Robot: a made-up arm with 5 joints. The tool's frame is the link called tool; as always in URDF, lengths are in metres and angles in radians. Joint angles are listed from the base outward.
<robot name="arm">
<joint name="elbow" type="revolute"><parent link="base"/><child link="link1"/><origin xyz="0 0 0.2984"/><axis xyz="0 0 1"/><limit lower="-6.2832" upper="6.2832"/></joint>
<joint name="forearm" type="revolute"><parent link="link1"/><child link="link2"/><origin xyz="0 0 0"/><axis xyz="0 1 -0.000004"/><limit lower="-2.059" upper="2.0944"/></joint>
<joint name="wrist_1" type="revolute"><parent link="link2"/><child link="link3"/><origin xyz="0.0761 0 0.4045"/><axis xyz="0 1 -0.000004"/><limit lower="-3.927" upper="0.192"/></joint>
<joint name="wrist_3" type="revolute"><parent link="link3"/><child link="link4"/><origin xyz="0.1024 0 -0.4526"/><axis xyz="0 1 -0.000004"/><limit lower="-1.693" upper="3.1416"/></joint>
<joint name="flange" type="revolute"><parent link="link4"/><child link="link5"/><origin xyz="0.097 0 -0.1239"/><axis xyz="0 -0.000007 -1"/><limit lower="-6.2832" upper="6.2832"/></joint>
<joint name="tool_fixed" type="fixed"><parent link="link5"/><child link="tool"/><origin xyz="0 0 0" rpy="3.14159 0 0"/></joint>
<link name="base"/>
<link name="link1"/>
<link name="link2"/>
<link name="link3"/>
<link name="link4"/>
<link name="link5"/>
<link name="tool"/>
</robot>
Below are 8 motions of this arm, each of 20 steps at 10 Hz.
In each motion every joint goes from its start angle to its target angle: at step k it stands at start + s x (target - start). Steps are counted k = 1, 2, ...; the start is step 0. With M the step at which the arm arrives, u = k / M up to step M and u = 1 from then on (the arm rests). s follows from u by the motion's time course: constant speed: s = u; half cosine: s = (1 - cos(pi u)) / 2; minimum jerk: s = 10 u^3 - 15 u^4 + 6 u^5.
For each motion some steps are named. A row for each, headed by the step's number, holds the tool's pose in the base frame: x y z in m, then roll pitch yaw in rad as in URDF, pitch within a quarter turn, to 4 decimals.
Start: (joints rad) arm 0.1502 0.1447 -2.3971 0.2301 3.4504
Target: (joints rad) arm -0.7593 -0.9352 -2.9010 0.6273 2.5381
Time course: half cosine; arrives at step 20
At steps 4, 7, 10, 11, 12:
4: 0.3736 0.0237 1.2514 0.3340 0.9685 0.4619
7: 0.1424 -0.0140 1.3171 0.0608 0.7935 -0.0129
10: -0.1575 0.0495 1.3173 -0.0850 0.5197 -0.4745
11: -0.2508 0.0989 1.2953 -0.1000 0.4222 -0.6158
12: -0.3328 0.1587 1.2632 -0.1011 0.3280 -0.7501

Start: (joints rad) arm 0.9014 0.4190 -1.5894 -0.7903 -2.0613
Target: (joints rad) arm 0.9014 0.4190 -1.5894 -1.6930 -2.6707
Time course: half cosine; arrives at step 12
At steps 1, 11, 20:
1: 0.4756 0.6010 0.6928 1.1159 0.4571 2.2596
11: 0.3933 0.4970 0.7015 0.1390 0.2594 1.4008
20: 0.3919 0.4953 0.7006 0.1289 0.2472 1.3883

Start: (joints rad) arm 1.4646 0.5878 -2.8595 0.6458 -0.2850
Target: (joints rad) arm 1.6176 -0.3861 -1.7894 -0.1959 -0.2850
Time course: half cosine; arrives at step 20
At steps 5, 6, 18, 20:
5: 0.0531 0.6321 1.1128 1.0381 -1.2430 -2.7163
6: 0.0456 0.6097 1.1293 0.9251 -1.2192 -2.6006
18: -0.0112 0.2604 1.2020 0.2757 -0.7486 -1.9216
20: -0.0117 0.2487 1.1998 0.2663 -0.7318 -1.9115

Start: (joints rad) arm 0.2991 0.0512 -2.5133 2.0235 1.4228
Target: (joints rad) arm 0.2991 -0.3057 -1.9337 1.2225 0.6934
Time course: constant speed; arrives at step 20
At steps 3, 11, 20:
3: 0.4202 0.1296 1.0539 -2.6307 -0.1280 -1.0478
11: 0.4076 0.1257 1.0744 -2.4636 -0.3665 -0.8530
20: 0.3812 0.1175 1.0853 -2.3398 -0.7130 -0.7074

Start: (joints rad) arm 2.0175 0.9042 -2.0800 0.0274 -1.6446
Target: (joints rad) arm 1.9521 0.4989 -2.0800 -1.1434 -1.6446
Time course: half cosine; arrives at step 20
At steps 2, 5, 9, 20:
2: -0.4186 0.8775 0.4607 1.9556 0.0684 -2.6688
5: -0.4040 0.8645 0.5293 1.7629 0.0725 -2.6904
9: -0.3615 0.8114 0.6712 1.3278 0.0716 -2.7402
20: -0.2506 0.6250 0.8768 0.4161 0.0299 -2.8278

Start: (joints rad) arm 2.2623 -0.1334 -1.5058 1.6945 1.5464
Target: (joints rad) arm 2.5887 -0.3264 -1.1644 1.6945 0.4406
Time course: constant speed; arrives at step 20
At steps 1, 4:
1: -0.3590 0.4196 0.7097 3.0791 0.0050 0.7874
4: -0.3709 0.3927 0.6981 3.0592 0.0206 1.0015

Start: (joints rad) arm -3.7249 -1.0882 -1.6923 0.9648 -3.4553
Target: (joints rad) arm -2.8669 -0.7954 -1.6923 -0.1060 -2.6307
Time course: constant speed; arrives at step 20
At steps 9, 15, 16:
9: 0.1123 -0.0224 1.1907 0.0845 0.9734 3.0465
15: 0.0845 0.0051 1.2092 0.2686 0.7009 -2.6780
16: 0.0793 0.0082 1.2109 0.2801 0.6542 -2.5969

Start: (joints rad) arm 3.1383 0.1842 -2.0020 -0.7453 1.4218
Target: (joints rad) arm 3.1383 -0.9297 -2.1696 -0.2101 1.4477
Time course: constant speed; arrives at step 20
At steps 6, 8, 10, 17, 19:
6: -0.2717 0.0009 1.2094 -0.3514 -0.0489 1.4350
8: -0.1677 0.0005 1.2406 -0.2774 -0.0382 1.4342
10: -0.0601 0.0002 1.2596 -0.2035 -0.0277 1.4343
17: 0.3226 -0.0011 1.2257 0.0554 0.0071 1.4407
19: 0.4274 -0.0014 1.1875 0.1295 0.0161 1.4442

